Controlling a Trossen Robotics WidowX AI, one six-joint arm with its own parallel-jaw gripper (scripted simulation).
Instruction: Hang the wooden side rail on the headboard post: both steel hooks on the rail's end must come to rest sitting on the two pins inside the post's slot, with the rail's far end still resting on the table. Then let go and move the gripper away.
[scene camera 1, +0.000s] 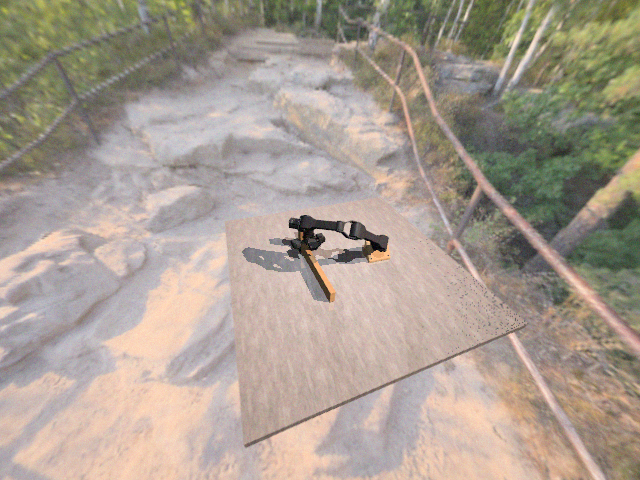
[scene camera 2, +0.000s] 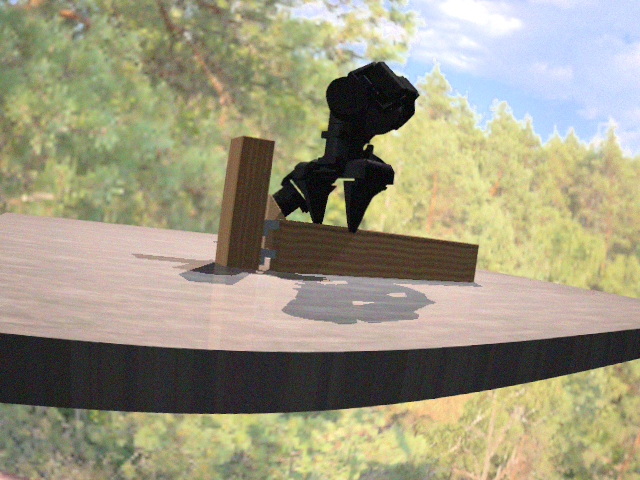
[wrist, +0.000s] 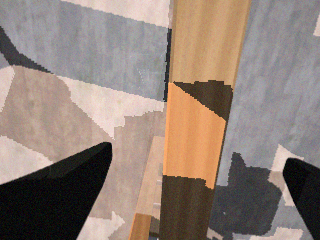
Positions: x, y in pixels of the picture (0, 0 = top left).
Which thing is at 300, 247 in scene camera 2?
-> A wooden side rail.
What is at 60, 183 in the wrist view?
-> The gripper.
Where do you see the gripper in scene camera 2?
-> At 333, 229
